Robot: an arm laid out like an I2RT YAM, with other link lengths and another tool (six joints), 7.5 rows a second.
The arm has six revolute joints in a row. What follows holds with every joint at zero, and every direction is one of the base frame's.
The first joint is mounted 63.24 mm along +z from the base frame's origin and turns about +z.
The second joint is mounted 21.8 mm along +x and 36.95 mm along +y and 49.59 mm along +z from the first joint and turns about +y.
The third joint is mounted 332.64 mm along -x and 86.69 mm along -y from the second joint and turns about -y.
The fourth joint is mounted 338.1 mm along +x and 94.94 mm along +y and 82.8 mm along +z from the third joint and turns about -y.
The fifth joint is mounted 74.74 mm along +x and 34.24 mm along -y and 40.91 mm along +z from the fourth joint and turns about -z.
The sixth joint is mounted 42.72 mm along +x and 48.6 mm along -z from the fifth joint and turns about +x.
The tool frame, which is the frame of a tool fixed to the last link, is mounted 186 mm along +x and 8 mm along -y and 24 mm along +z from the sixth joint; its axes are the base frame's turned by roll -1.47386, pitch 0.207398 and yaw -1.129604 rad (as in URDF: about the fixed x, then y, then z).
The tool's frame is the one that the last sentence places.
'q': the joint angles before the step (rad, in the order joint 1, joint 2, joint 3, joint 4, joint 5, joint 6). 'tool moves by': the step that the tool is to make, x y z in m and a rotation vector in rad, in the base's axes. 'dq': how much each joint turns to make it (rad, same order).
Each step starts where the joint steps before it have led.
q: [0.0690, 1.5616, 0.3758, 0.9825, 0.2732, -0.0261]
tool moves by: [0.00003, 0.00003, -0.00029, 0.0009, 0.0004, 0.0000]
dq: [0.0000, 0.0006, 0.0001, 0.0000, -0.0002, 0.0009]
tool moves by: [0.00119, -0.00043, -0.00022, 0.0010, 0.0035, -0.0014]
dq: [-0.0008, 0.0006, 0.0049, -0.0081, 0.0004, 0.0014]
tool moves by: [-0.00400, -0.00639, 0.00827, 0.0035, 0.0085, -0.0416]
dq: [0.0096, -0.0483, 0.0072, -0.0683, 0.0492, 0.0156]
